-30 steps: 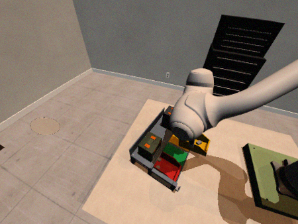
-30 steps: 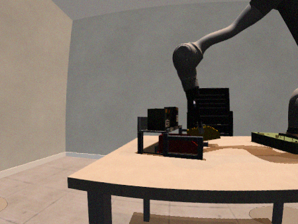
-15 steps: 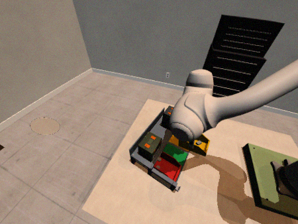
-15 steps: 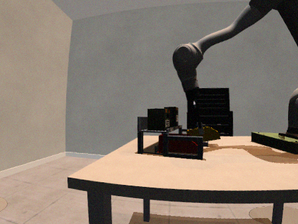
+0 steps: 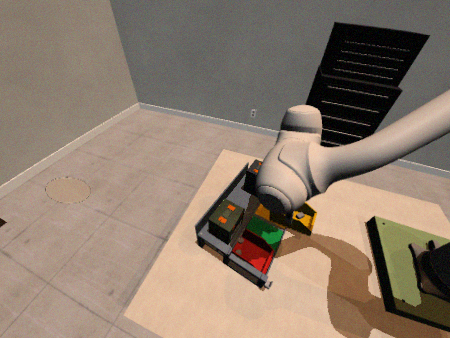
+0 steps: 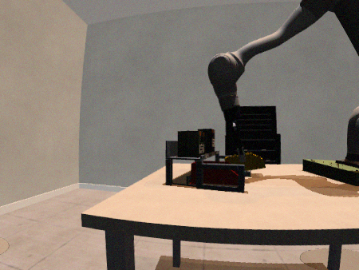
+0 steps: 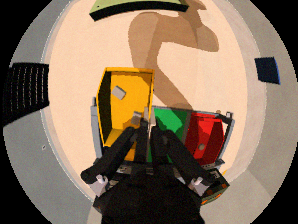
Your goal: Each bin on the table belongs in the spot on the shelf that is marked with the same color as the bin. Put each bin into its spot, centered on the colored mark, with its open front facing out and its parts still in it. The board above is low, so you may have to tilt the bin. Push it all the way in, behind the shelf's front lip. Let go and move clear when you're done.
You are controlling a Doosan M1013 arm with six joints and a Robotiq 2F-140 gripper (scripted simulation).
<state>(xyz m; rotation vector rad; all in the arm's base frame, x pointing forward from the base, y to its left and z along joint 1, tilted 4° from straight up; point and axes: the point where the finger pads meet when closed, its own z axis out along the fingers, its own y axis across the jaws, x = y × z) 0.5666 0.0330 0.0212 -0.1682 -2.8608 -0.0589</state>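
Right now the yellow bin is 5 cm to the right of my hand, 4 cm below it and 2 cm behind it. The rest, counted from my hand: dark box 17 cm ahead, 7 cm to the right, 6 cm above; then red bin 17 cm to the left, 10 cm ahead, 6 cm below.
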